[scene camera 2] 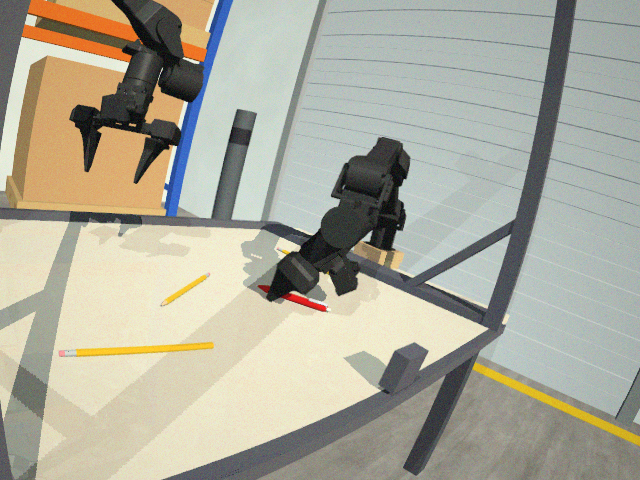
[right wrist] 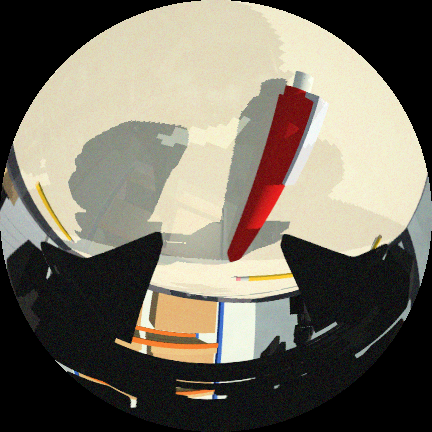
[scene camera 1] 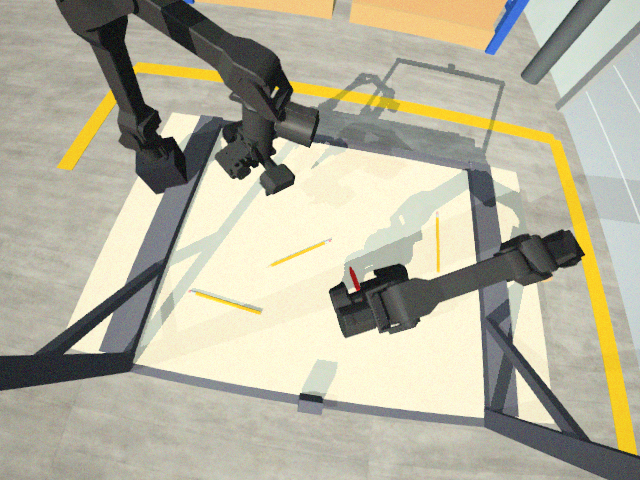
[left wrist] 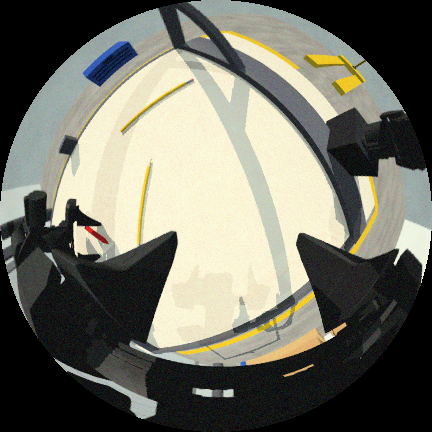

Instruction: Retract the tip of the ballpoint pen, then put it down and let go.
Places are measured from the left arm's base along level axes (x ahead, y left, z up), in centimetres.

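Pixels of known places: left gripper, between the fingertips: (scene camera 2: 110,177) (right wrist: 280,337) (scene camera 1: 256,181) (left wrist: 240,238); right gripper, between the fingertips: (scene camera 2: 277,291) (right wrist: 224,240) (scene camera 1: 357,277) (left wrist: 99,240); left arm's base, origin of its link: (scene camera 1: 154,153) (left wrist: 368,140); right arm's base, origin of its link: (scene camera 2: 380,246).
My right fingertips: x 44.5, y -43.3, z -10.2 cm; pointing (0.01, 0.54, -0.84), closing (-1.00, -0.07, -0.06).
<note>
For each thing: its top centre in the pictures, then the offset to it from my right fingertips.
- red ballpoint pen, centre of its top: (right wrist: 256,231) (scene camera 2: 293,292) (scene camera 1: 359,289) (left wrist: 89,232) dx -1.0, dy -3.2, dz +1.1 cm
- grey block, centre of its top: (scene camera 2: 411,349) (scene camera 1: 310,406) (left wrist: 61,143) dx -19.6, dy -24.1, dz +5.3 cm
The red ballpoint pen (scene camera 1: 354,277) (scene camera 2: 305,300) (left wrist: 96,234) (right wrist: 265,200) lies on the table, its white clip and pale push button at the far end from the cone in the right wrist view. No metal point shows at the cone. My right gripper (scene camera 1: 368,283) (scene camera 2: 309,294) (right wrist: 224,240) is open, low over the pen, with the cone end between its fingertips in the right wrist view. In scene camera 1 the gripper hides most of the pen. My left gripper (scene camera 1: 251,181) (scene camera 2: 111,176) (left wrist: 240,238) is open and empty, high above the table's far left part.
Yellow pencils lie around: one (scene camera 1: 300,253) (scene camera 2: 186,290) (left wrist: 144,200) left of the pen, one (scene camera 1: 227,302) (scene camera 2: 139,349) (left wrist: 155,105) farther left, one (scene camera 1: 437,242) (right wrist: 52,212) to the right. A grey block (scene camera 1: 310,404) (scene camera 2: 404,367) stands at the table's near edge. Dark struts rise at the corners.
</note>
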